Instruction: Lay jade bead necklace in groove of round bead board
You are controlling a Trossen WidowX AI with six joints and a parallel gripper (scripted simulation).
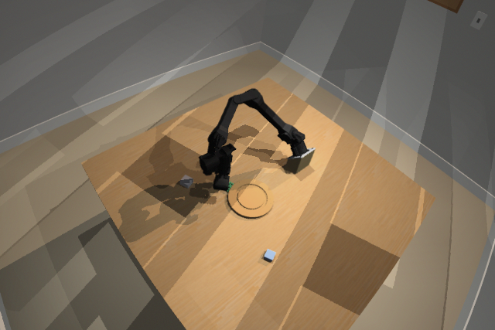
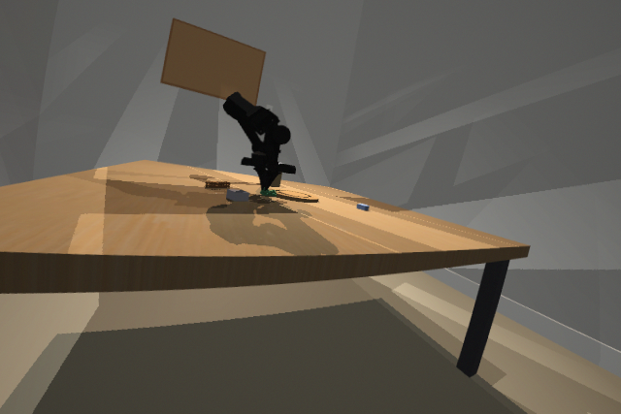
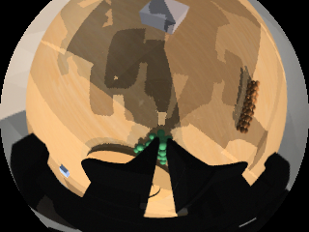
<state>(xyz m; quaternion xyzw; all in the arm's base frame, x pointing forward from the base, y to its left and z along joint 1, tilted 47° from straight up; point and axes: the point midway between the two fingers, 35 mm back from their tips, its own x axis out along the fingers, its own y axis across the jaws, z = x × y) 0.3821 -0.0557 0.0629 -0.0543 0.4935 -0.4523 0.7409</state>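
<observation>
Now: the round wooden bead board 13 cm to the left of my gripper tip, 7 cm behind it and 1 cm below it. Round my gripper tip: blue block 39 cm to the left, 2 cm ahead, 1 cm below; then pale grey block 13 cm ahead, 9 cm to the right, 1 cm below.
</observation>
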